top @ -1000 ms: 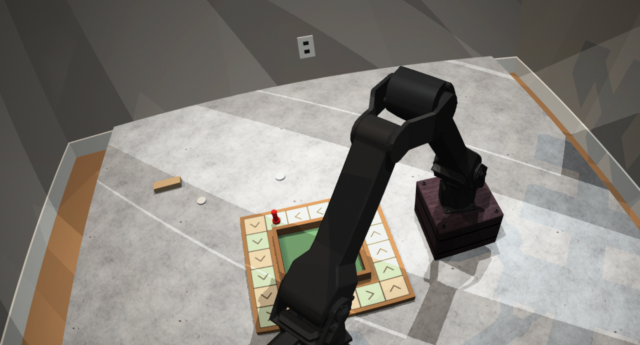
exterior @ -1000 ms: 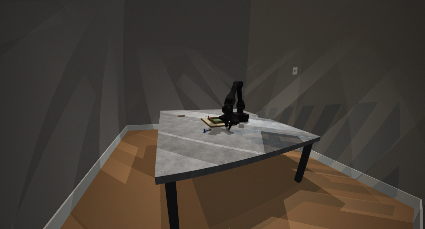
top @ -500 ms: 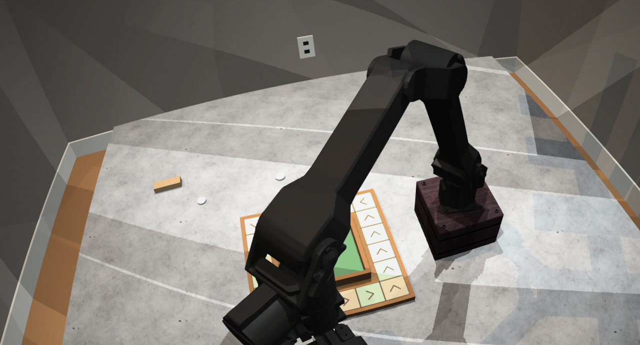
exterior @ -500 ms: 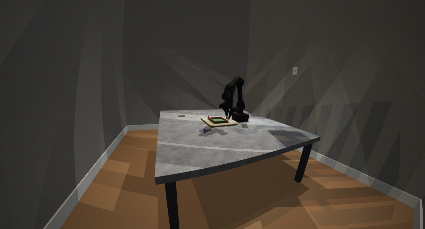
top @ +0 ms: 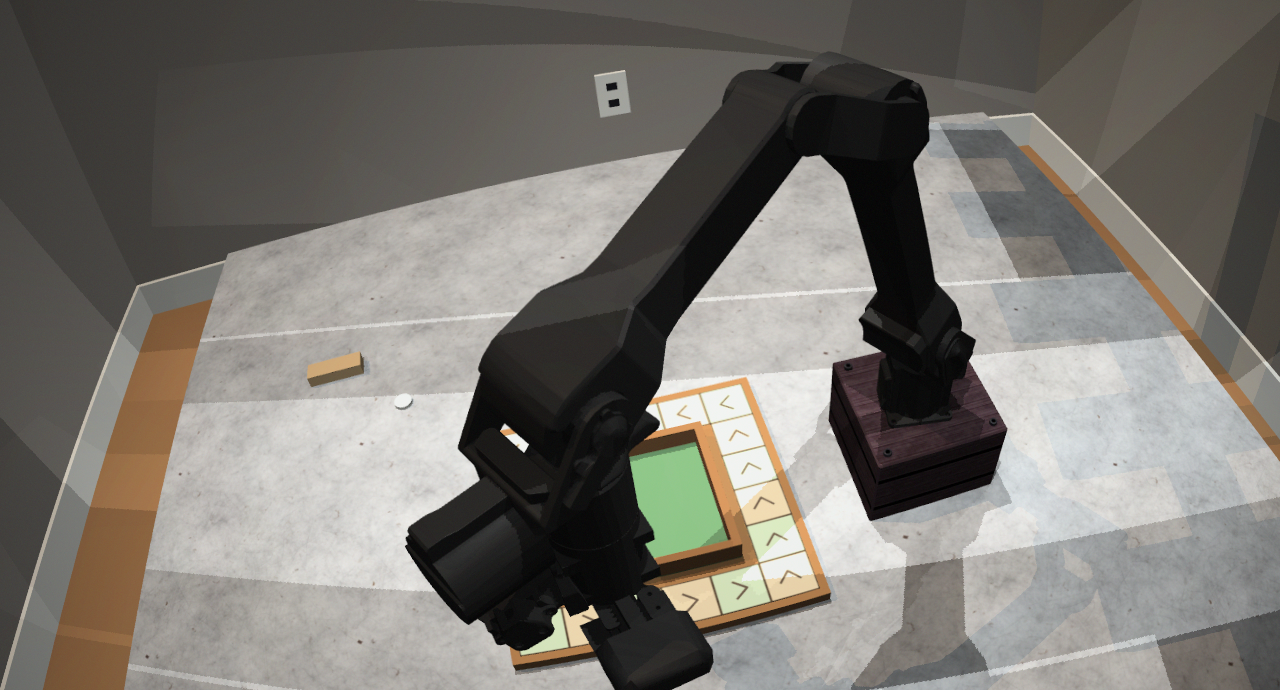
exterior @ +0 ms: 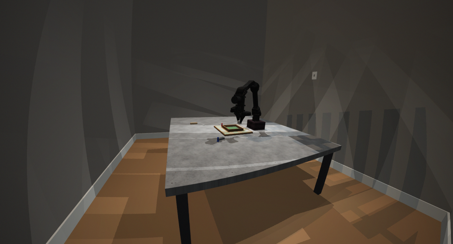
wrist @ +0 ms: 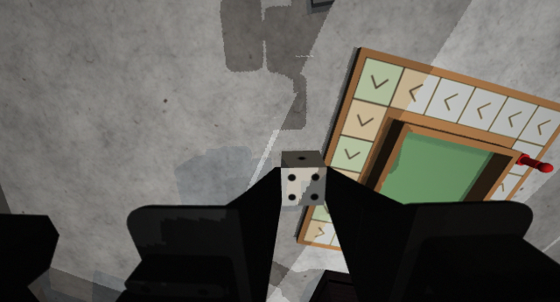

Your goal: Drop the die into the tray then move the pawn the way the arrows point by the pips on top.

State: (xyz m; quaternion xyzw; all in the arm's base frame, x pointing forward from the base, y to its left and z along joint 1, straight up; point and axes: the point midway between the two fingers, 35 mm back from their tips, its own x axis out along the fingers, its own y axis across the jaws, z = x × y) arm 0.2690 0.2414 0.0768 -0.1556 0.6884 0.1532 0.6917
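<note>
Now: the red pawn 80 mm ahead of my gripper tip, 290 mm to the right of it and 100 mm below it. From my gripper tip the other things lie so: grey block 160 mm ahead, 40 mm to the left, 120 mm below; then green dice tray 200 mm to the right, 120 mm below; then white die right at my gripper tip.
</note>
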